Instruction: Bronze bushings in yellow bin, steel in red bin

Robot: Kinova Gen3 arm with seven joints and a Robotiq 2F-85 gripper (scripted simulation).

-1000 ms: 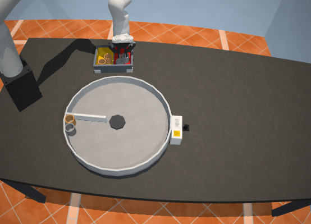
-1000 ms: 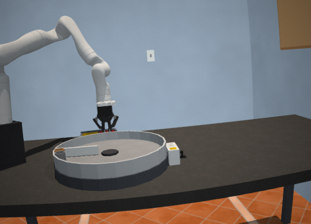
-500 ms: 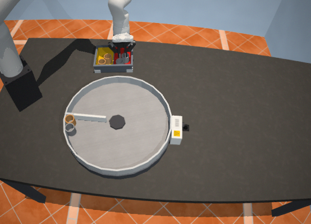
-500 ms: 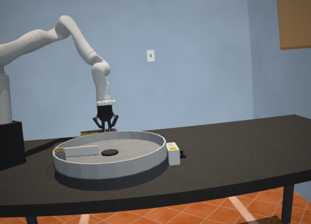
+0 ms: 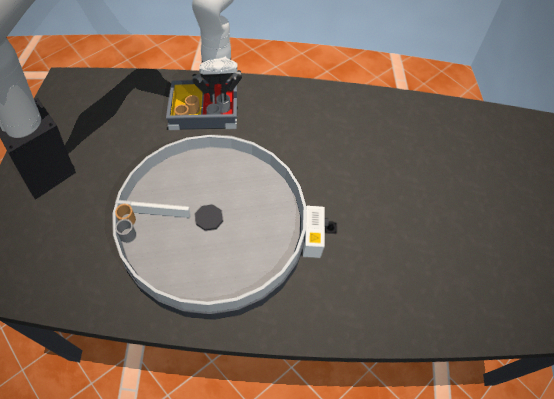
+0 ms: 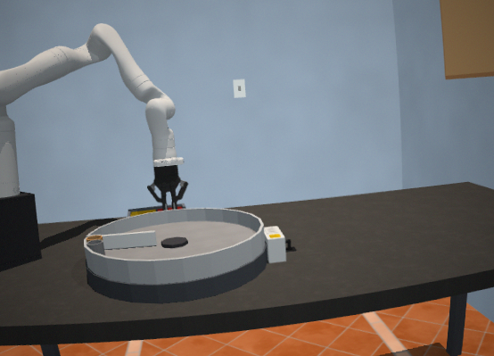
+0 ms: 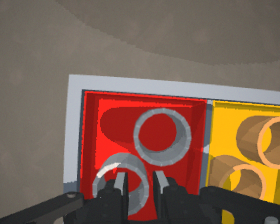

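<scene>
Right now my hand is 40 mm past the yellow bin, 30 mm above it and 10 mm to the left of it. The rest, counted from my hand: turntable (380 mm to the right, 50 mm ahead).
</scene>
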